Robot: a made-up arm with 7 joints. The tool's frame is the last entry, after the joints.
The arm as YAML. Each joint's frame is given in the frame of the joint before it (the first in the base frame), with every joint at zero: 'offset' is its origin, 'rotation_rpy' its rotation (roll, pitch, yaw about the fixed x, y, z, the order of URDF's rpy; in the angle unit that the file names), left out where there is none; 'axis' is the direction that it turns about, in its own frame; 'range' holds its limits. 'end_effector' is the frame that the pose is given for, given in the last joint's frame.
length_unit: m
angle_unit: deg
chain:
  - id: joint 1
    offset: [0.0, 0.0, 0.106]
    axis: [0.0, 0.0, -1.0]
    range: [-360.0, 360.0]
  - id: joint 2
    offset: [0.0, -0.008, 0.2]
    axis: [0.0, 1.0, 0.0]
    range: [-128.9, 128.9]
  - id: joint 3
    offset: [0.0, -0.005, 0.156]
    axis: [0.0, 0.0, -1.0]
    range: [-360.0, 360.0]
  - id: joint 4
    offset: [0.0, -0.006, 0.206]
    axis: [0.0, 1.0, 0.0]
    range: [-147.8, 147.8]
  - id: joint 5
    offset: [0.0, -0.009, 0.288]
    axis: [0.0, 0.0, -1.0]
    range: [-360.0, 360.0]
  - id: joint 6
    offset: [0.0, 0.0, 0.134]
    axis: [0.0, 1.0, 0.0]
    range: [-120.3, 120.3]
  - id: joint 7
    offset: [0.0, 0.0, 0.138]
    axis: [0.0, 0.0, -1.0]
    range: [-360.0, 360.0]
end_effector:
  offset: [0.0, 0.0, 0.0]
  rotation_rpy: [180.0, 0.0, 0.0]
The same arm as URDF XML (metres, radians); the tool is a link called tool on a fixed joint. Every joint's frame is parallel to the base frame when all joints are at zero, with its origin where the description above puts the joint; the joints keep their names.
<robot name="arm">
  <joint name="tool_fixed" type="fixed">
    <parent link="link7"/>
    <child link="tool"/>
    <origin xyz="0 0 0" rpy="3.1416 0 0"/>
  </joint>
  <joint name="joint 7" type="revolute">
    <parent link="link6"/>
    <child link="link7"/>
    <origin xyz="0 0 0.138" rpy="0 0 0"/>
    <axis xyz="0 0 -1"/>
    <limit lower="-6.2832" upper="6.2832"/>
  </joint>
  <joint name="joint 6" type="revolute">
    <parent link="link5"/>
    <child link="link6"/>
    <origin xyz="0 0 0.134" rpy="0 0 0"/>
    <axis xyz="0 1 0"/>
    <limit lower="-2.0996" upper="2.0996"/>
  </joint>
  <joint name="joint 5" type="revolute">
    <parent link="link4"/>
    <child link="link5"/>
    <origin xyz="0 -0.009 0.288" rpy="0 0 0"/>
    <axis xyz="0 0 -1"/>
    <limit lower="-6.2832" upper="6.2832"/>
  </joint>
  <joint name="joint 4" type="revolute">
    <parent link="link3"/>
    <child link="link4"/>
    <origin xyz="0 -0.006 0.206" rpy="0 0 0"/>
    <axis xyz="0 1 0"/>
    <limit lower="-2.5796" upper="2.5796"/>
  </joint>
  <joint name="joint 3" type="revolute">
    <parent link="link2"/>
    <child link="link3"/>
    <origin xyz="0 -0.005 0.156" rpy="0 0 0"/>
    <axis xyz="0 0 -1"/>
    <limit lower="-6.2832" upper="6.2832"/>
  </joint>
  <joint name="joint 2" type="revolute">
    <parent link="link1"/>
    <child link="link2"/>
    <origin xyz="0 -0.008 0.2" rpy="0 0 0"/>
    <axis xyz="0 1 0"/>
    <limit lower="-2.2497" upper="2.2497"/>
  </joint>
  <joint name="joint 1" type="revolute">
    <parent link="base"/>
    <child link="link1"/>
    <origin xyz="0 0 0.106" rpy="0 0 0"/>
    <axis xyz="0 0 -1"/>
    <limit lower="-6.2832" upper="6.2832"/>
  </joint>
  <link name="base"/>
  <link name="link1"/>
  <link name="link2"/>
  <link name="link3"/>
  <link name="link4"/>
  <link name="link5"/>
  <link name="link6"/>
  <link name="link7"/>
  <link name="tool"/>
</robot>

